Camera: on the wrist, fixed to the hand. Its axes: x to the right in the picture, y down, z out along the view.
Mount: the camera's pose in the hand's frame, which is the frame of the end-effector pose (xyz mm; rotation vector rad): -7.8 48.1 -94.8 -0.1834 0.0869 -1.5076
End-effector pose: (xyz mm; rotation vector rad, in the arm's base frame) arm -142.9 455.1 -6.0 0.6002 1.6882 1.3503
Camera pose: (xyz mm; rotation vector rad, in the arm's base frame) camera -226.4 413.3 45.3 -0.7772 1.4103 0.3641
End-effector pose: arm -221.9 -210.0 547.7 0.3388 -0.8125 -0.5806
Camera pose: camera -137.1 -161.0 505.6 0.7884 -0.2783 -2.0060
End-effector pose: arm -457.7 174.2 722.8 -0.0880 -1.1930 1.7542
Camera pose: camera -435.5 230.1 634.8 0.5034 -0.8827 0.3090
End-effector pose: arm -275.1 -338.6 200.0 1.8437 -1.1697 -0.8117
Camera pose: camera -219.4 -317.6 288.4 2.3659 0.5895 -1.4727
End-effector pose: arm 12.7 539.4 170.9 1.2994 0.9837 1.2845
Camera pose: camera -86.8 535.2 208.9 0.1055 1.3924 0.2046
